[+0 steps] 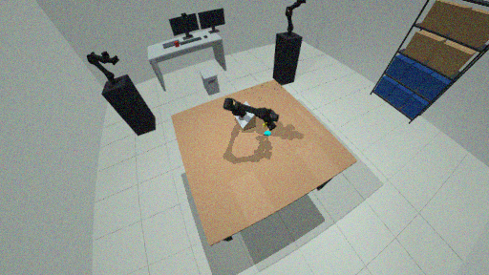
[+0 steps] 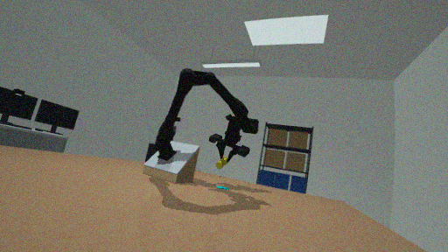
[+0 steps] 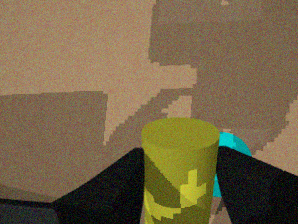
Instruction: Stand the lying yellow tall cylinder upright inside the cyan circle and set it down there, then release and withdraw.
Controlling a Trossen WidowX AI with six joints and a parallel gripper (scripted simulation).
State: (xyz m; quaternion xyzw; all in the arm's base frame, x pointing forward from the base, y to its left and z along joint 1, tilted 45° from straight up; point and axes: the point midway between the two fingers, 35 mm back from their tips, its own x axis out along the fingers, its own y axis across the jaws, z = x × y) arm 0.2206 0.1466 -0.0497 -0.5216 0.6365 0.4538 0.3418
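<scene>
The cyan circle lies 2 cm ahead of my gripper tip, 1 cm to the right of it and 12 cm below it. Also, from my gripper tip: yellow tall cylinder: 2 cm to the right, 1 cm below.
</scene>
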